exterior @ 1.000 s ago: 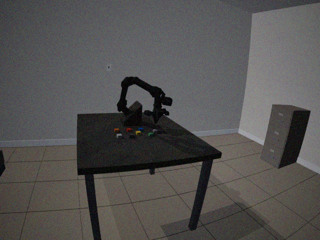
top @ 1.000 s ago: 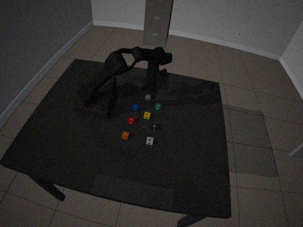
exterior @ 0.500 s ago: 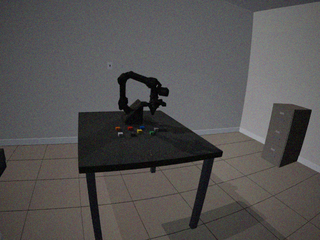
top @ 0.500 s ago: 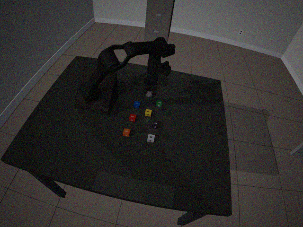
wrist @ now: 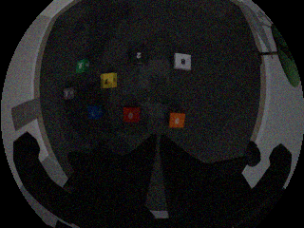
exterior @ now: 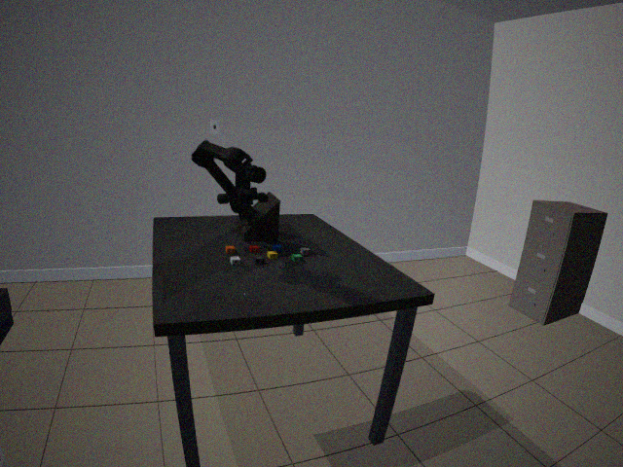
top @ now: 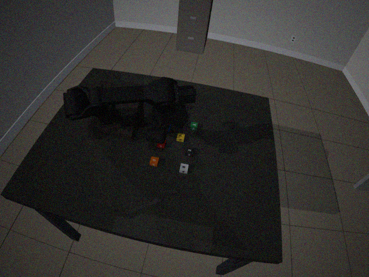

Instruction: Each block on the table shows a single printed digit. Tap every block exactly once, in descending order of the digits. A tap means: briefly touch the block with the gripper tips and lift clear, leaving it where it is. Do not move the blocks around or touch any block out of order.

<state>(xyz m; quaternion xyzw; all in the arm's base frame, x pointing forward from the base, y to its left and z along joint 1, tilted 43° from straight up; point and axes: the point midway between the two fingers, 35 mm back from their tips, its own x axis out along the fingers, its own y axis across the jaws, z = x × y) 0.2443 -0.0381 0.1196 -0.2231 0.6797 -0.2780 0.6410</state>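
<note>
Now: the orange block 12 cm below my gripper tip, 4 cm to the right of it and 2 cm behind it. The rest, counted from my gripper tip: red block: 12 cm below, 6 cm to the left, 1 cm behind; black block: 12 cm below, 11 cm ahead, 4 cm to the left; white block: 12 cm below, 10 cm ahead, 5 cm to the right.
</note>
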